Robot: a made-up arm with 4 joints. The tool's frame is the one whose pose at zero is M.
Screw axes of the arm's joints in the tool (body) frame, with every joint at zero. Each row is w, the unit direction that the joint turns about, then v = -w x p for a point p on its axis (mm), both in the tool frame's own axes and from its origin. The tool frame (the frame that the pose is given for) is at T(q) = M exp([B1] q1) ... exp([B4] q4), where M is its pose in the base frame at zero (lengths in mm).
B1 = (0, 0, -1, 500.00, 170.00, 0.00)
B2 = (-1, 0, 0, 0.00, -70.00, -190.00)
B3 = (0, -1, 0, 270.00, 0.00, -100.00)
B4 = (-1, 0, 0, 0.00, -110.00, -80.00)
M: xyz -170.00 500.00 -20.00 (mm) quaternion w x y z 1 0 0 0
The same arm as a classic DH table. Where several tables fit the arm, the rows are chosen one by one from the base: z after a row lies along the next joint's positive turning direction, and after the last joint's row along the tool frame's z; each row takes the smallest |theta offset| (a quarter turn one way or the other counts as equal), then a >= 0, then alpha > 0; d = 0 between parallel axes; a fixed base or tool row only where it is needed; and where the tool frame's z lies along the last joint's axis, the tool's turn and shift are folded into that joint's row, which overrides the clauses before.
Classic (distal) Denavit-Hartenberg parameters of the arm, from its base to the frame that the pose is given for. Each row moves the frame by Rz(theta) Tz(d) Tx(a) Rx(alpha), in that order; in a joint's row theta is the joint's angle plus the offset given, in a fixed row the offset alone. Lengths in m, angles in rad.
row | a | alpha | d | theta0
base (fixed) | 0 | 3.1416 | 0 | 0
joint 1 | 0.31 | 1.5708 | -0.05 | -1.5708
joint 2 | 0.2 | 1.5708 | 0.07 | -1.5708
joint 3 | -0.16 | -1.5708 | -0.11 | 0
joint 4 | 0.08 | 1.5708 | 0.1 | 1.5708
tool (fixed) | 0 | 0 | -0.11 | -1.5708

